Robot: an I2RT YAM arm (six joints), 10 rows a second.
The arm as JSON. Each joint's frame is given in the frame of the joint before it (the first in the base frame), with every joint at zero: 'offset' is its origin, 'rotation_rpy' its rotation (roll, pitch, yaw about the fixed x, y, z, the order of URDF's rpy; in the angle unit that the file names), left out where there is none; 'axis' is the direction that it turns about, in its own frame. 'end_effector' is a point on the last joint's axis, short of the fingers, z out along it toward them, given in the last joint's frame.
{
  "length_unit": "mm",
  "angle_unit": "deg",
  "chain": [
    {
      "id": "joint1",
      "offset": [
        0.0,
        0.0,
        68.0
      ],
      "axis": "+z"
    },
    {
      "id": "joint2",
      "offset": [
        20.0,
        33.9,
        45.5
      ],
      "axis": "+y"
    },
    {
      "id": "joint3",
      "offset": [
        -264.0,
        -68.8,
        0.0
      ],
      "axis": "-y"
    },
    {
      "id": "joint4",
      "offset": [
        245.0,
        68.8,
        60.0
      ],
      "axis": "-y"
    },
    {
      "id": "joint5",
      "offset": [
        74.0,
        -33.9,
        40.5
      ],
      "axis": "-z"
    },
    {
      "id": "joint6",
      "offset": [
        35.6,
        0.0,
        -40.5
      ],
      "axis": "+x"
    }
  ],
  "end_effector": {
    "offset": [
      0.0,
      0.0,
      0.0
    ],
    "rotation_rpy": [
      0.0,
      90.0,
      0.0
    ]
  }
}
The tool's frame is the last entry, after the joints.
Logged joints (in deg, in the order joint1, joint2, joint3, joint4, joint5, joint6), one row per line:
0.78 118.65 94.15 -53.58 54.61 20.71
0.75 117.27 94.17 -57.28 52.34 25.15
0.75 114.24 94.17 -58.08 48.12 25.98
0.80 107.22 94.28 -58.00 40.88 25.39
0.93 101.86 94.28 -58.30 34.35 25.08
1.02 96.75 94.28 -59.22 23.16 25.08
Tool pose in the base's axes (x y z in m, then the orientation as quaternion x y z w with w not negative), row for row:
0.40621 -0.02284 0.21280 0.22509 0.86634 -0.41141 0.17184
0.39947 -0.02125 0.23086 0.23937 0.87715 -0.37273 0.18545
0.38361 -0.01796 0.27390 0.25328 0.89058 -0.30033 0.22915
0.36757 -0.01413 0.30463 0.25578 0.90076 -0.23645 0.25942
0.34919 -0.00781 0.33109 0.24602 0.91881 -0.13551 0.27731
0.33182 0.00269 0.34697 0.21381 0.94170 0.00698 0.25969
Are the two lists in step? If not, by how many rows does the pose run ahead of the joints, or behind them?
The pose runs 1 row ahead of the joints: the pose in row i belongs to the joints in row i + 1.
